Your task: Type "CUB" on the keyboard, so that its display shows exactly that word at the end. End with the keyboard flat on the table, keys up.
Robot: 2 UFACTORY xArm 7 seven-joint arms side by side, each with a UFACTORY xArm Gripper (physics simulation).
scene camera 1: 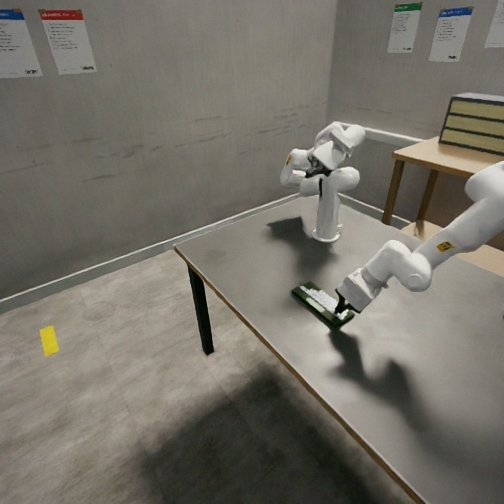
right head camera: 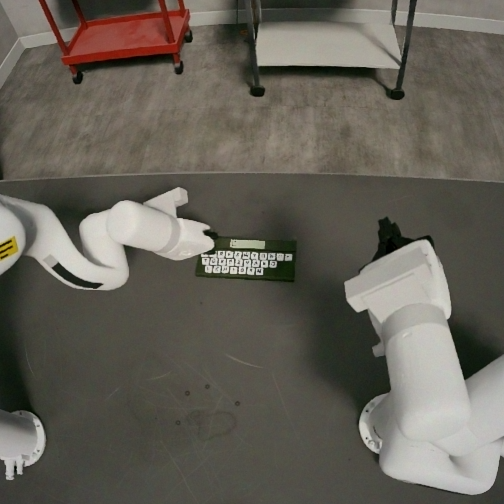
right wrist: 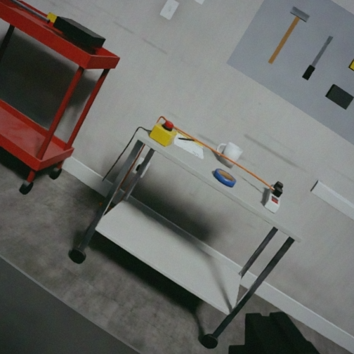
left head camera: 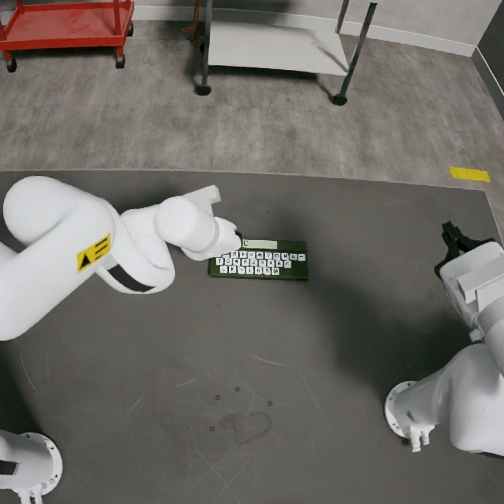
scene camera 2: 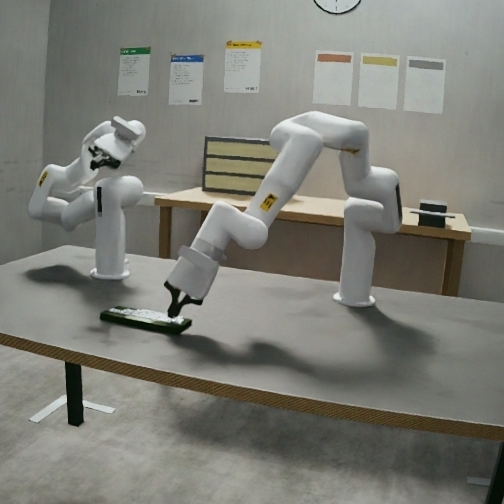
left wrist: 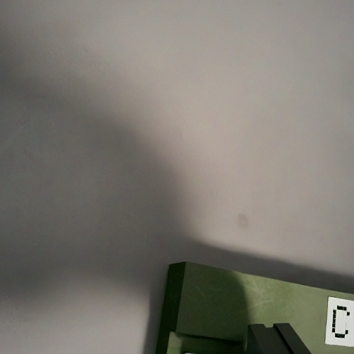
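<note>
The green keyboard (left head camera: pixel 298 271) (right head camera: pixel 285 272) (scene camera 1: pixel 313 303) (scene camera 2: pixel 162 328) (left wrist: pixel 210 300) lies flat on the table, white keys up. Its display (left head camera: pixel 262 244) (right head camera: pixel 250 244) (left wrist: pixel 341 321) shows "C" at the left. My left gripper (scene camera 1: pixel 340 311) (scene camera 2: pixel 173 314) (left wrist: pixel 271 328) is shut and empty, fingertips pointing down at the upper-row keys at the keyboard's left end as the head views show it. The left wrist hides some keys there; whether the tips touch a key is unclear. My right gripper (left head camera: pixel 449 228) (right head camera: pixel 384 221) is shut and empty, high above the table, right of the keyboard in the head views.
The grey table (left head camera: pixel 300 360) (right head camera: pixel 280 350) (scene camera 1: pixel 240 285) (scene camera 2: pixel 280 350) carries both arm bases. A red cart (left head camera: pixel 65 42) (right head camera: pixel 125 52) and a white-shelved cart (left head camera: pixel 275 62) (right head camera: pixel 325 60) stand on the floor beyond its far edge. A wooden side table (scene camera 1: pixel 425 155) (scene camera 2: pixel 310 212) stands behind the arms.
</note>
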